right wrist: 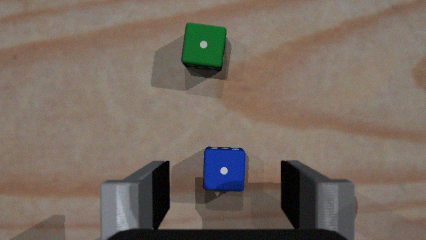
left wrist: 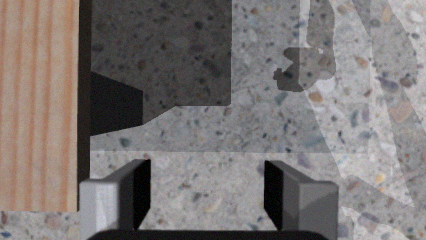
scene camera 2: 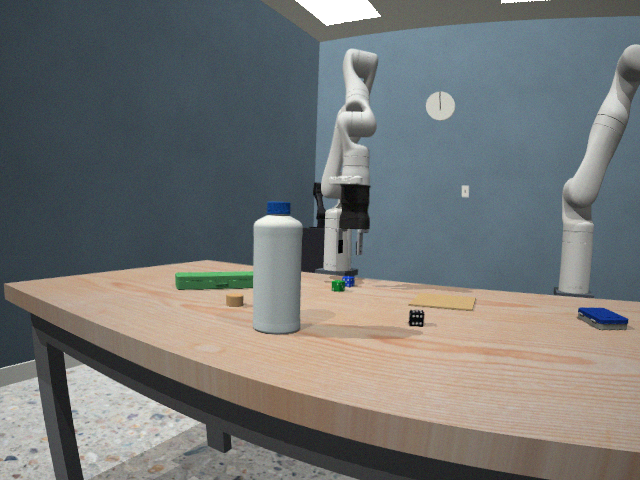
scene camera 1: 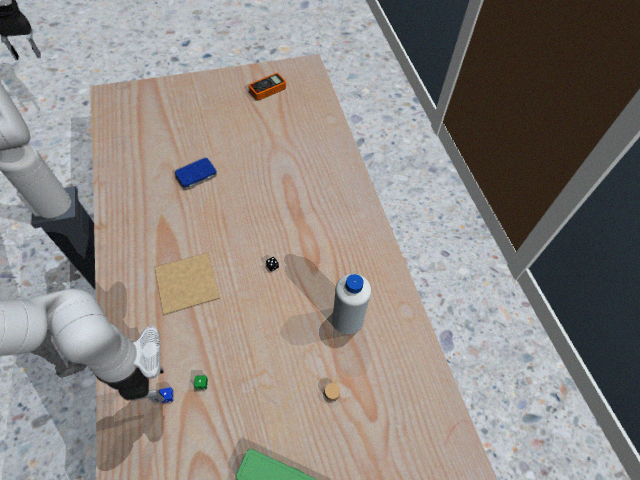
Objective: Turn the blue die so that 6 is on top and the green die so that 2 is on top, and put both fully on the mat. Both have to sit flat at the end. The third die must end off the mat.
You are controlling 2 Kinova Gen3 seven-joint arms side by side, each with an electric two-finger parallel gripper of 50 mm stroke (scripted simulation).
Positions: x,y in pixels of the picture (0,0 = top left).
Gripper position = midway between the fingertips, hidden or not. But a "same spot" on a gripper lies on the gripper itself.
Scene:
my right gripper: right wrist; scene camera 2 349,253; scene camera 1; not seen in the left wrist view (out of frame)
tan mat: scene camera 2; scene camera 1; not seen in the right wrist view (out of frame); not seen in the left wrist view (out of frame)
white bottle: scene camera 2 277,255; scene camera 1 352,296; not seen in the right wrist view (out of frame); not seen in the left wrist view (out of frame)
same spot on my right gripper: (scene camera 1: 153,395) = (right wrist: 354,200)
same spot on tan mat: (scene camera 2: 463,303) = (scene camera 1: 189,265)

